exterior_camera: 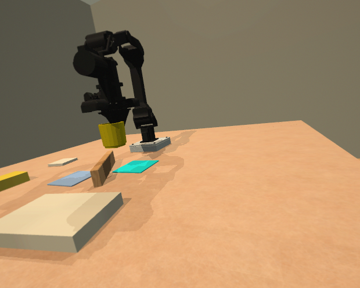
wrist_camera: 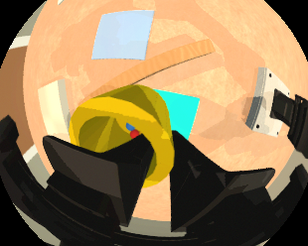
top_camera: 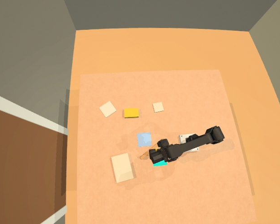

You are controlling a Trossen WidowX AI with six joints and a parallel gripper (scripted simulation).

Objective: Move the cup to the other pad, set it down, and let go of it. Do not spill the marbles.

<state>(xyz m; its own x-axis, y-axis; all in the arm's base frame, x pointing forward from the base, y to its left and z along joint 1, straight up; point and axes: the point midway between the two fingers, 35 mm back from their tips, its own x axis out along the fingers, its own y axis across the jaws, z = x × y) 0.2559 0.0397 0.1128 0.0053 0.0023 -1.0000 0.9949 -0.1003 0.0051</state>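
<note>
Now: gripper tip 30 mm to the right of the cyan pad and 120 mm above it. From my gripper tip the other things lie so: wooden bar 40 mm ahead, 40 mm to the right, 100 mm below; then red marble 30 mm ahead, 20 mm to the left, 20 mm below; then yellow cup 20 mm ahead.
</note>
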